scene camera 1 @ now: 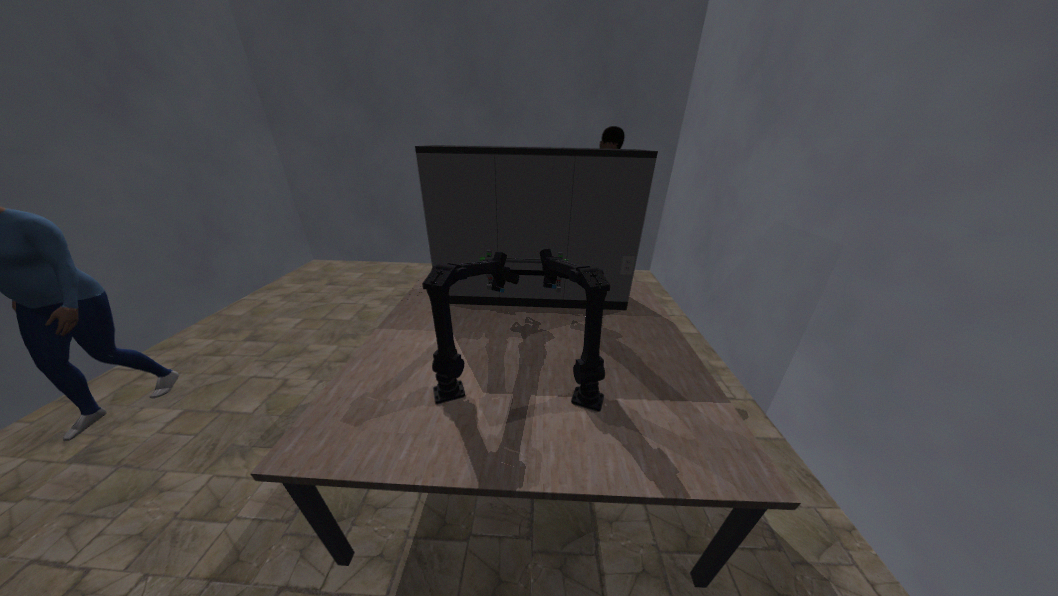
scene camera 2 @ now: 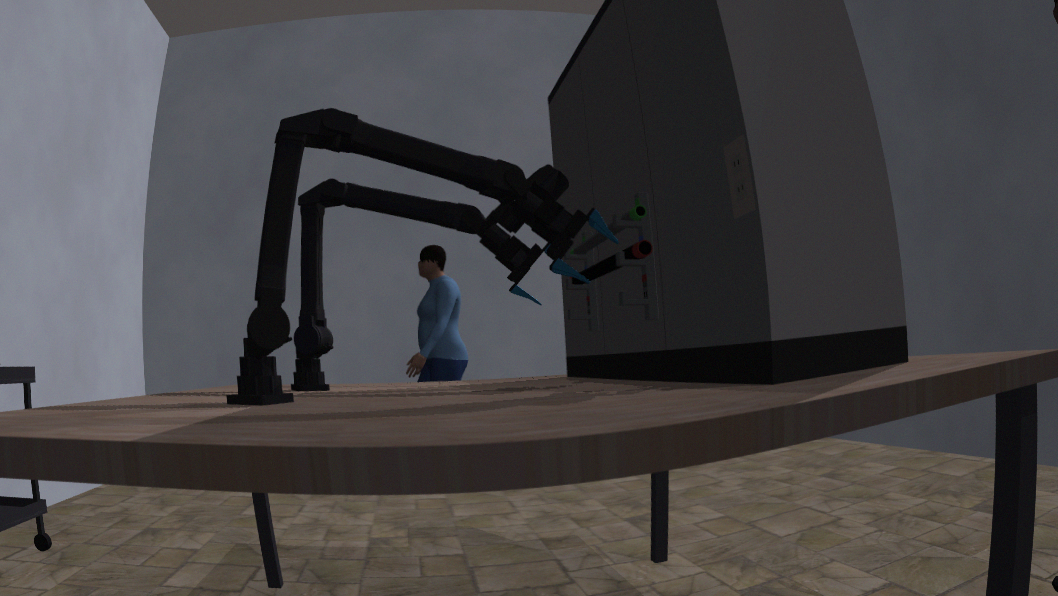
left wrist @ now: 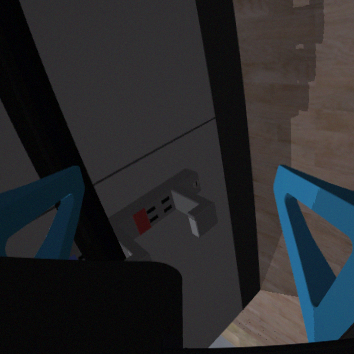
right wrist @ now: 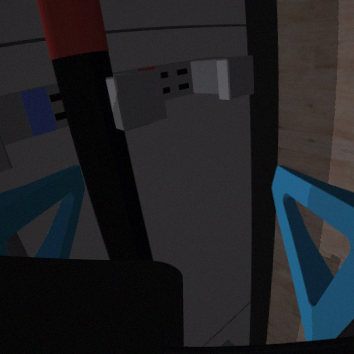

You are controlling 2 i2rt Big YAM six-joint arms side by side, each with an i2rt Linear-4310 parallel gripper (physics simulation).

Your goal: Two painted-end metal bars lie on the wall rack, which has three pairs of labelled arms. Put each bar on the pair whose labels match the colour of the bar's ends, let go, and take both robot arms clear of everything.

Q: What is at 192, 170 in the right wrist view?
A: An upright wall panel.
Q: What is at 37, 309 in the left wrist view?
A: My left gripper.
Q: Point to a red-ended bar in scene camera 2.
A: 608, 265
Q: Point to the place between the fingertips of my right gripper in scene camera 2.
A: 604, 262
